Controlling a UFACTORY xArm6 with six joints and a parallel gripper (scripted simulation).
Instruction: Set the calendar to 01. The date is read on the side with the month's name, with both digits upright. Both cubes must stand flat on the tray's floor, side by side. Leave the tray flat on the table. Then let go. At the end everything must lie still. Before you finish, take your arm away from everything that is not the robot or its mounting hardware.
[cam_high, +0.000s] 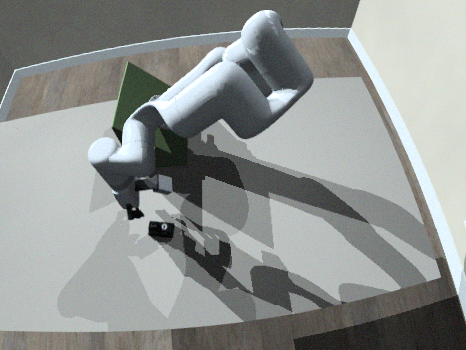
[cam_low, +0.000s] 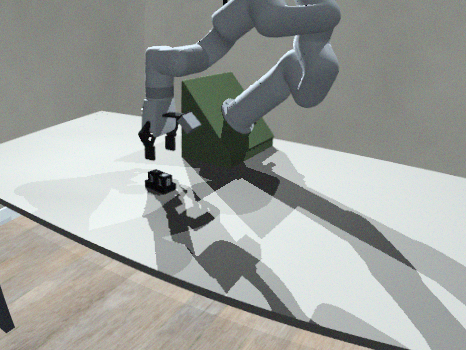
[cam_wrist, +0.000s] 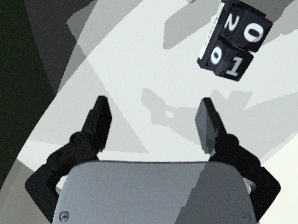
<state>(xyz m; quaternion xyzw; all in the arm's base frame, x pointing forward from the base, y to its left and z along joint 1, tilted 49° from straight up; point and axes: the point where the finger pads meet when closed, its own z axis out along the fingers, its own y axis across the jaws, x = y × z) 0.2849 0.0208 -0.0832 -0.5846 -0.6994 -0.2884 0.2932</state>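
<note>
My gripper is now 7 cm short of the black cube, 8 cm to the right of it and 4 cm above it. Round my hand: black tray 7 cm ahead, 7 cm to the left, 6 cm below.
</note>
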